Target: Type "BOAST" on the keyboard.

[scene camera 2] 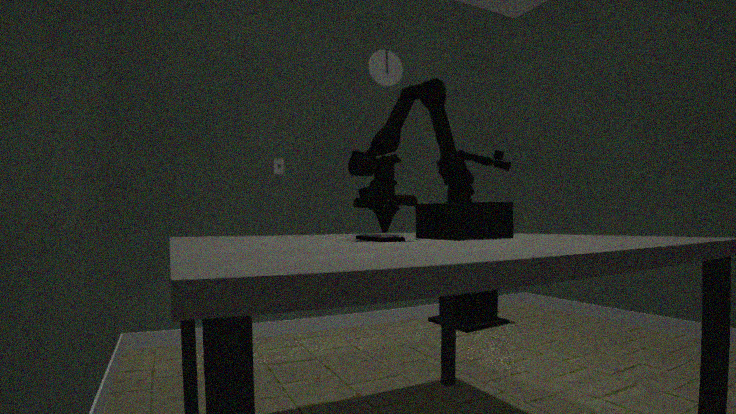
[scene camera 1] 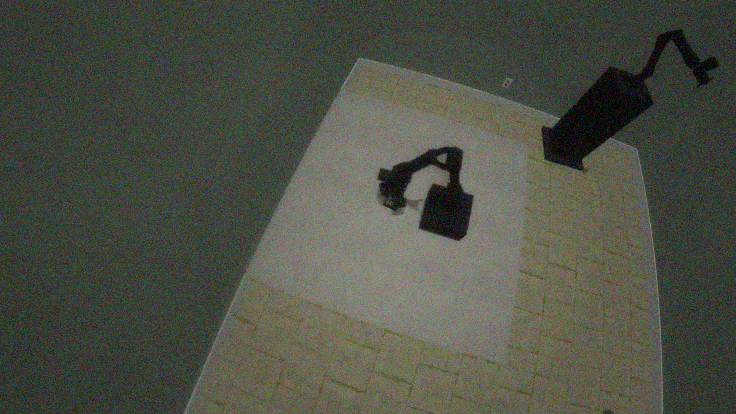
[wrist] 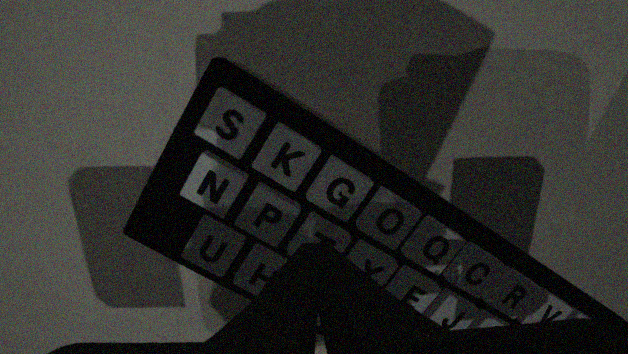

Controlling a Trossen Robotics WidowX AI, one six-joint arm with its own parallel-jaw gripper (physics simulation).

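Seen in the pictures: gripper, fingertip midpoint: point(scene camera 2: 384, 232) point(scene camera 1: 394, 196) point(wrist: 315, 255); arm's base, link origin: point(scene camera 2: 459, 203) point(scene camera 1: 452, 203).
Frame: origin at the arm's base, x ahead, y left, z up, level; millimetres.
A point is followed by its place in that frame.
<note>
The black keyboard point(scene camera 2: 366, 237) @[x 304, y -67, z -103 mm] point(wrist: 162, 212) @[x 274, y 53, z -100 mm] lies flat on the table and slants across the wrist view. On it, the S key point(wrist: 230, 124) @[x 313, y 39, z -95 mm], the O key point(wrist: 389, 219) @[x 301, y -22, z -95 mm] and the T key point(wrist: 325, 231) @[x 289, y -3, z -95 mm] show, the T partly covered by the fingers. The A key does not show in the wrist view, and the lower right of the keyboard is hidden. My gripper point(scene camera 2: 384, 231) @[x 283, y -1, z -87 mm] point(wrist: 315, 255) @[x 283, y -1, z -87 mm] is shut and empty, pointing down, its tips at the T key in the wrist view and very close to the keyboard's top. Whether they touch is too dark to tell.
My arm stands on a black box point(scene camera 1: 445, 212) @[x 27, y 57, z -2 mm] point(scene camera 2: 463, 221) @[x 104, y 130, z -59 mm] on the white table point(scene camera 1: 360, 272) @[x 357, y 417, z -111 mm] point(scene camera 2: 267, 257) @[x 735, y 365, z -111 mm], beside the keyboard. A second arm on a tall black pedestal point(scene camera 1: 597, 113) stands on the floor beyond the table. Shadows of the arm fall across the keyboard and table.
</note>
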